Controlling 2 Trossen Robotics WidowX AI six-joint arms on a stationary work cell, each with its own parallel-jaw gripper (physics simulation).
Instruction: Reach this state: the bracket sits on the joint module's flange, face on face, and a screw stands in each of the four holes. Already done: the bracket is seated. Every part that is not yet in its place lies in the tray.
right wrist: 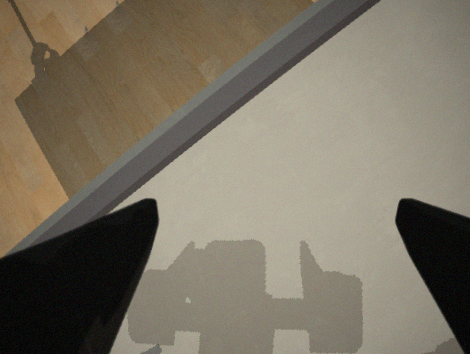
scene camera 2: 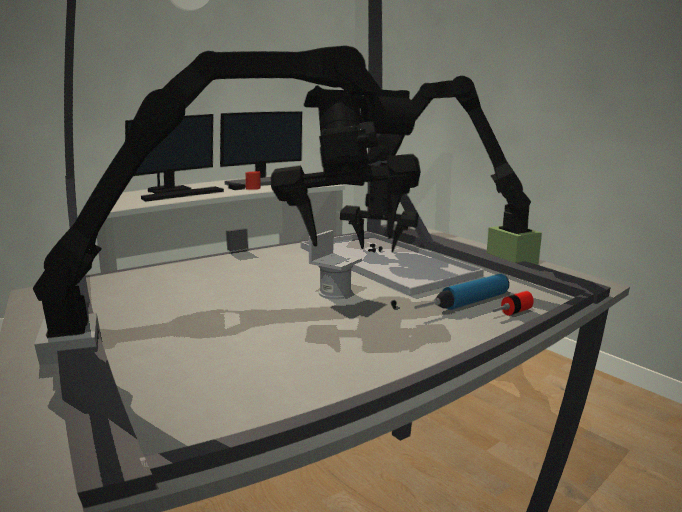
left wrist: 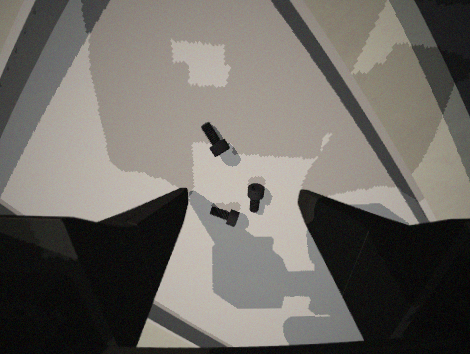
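Where they show: left gripper, fingertip midpoint: point(scene camera 2: 377, 250) point(left wrist: 244, 195); right gripper, fingertip midpoint: point(right wrist: 276, 210) point(scene camera 2: 352, 241); left arm's base, origin of the base link: point(scene camera 2: 515, 229); right arm's base, origin of the base link: point(scene camera 2: 67, 327).
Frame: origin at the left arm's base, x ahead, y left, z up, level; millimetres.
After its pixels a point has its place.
The grey joint module point(scene camera 2: 336, 279) @(x 494, y 2, z -47 mm) stands mid-table with the light bracket point(scene camera 2: 329, 249) @(x 476, y -60, z -9 mm) on its flange. I see no screws in the bracket from here. The flat tray point(scene camera 2: 414, 267) @(x 254, y -81, z -80 mm) lies to its right. Three black screws lie on their sides on the tray floor point(left wrist: 214, 139) @(x 241, y -277, z -73 mm) point(left wrist: 255, 197) @(x 244, y -237, z -70 mm) point(left wrist: 224, 215) @(x 268, y -237, z -74 mm); they also show in the scene view point(scene camera 2: 375, 247) @(x 236, y -269, z -80 mm). My left gripper point(left wrist: 244, 195) @(x 251, y -238, z -79 mm) point(scene camera 2: 378, 247) @(x 251, y -238, z -79 mm) hangs open and empty just above them. My right gripper point(scene camera 2: 342, 242) @(x 596, y 232, z 83 mm) point(right wrist: 276, 210) @(x 596, y 232, z 83 mm) is wide open and empty above the module; its far finger is hidden.
A small black screw-like part point(scene camera 2: 395, 303) @(x 422, y 86, z -78 mm) lies on the table in front of the tray. A blue screwdriver point(scene camera 2: 473, 291) @(x 302, y 162, z -54 mm) and a red one point(scene camera 2: 517, 302) @(x 264, y 242, z -58 mm) lie right of it. The raised table rim point(right wrist: 212, 102) @(x 591, y 346, z -64 mm) runs along the front.
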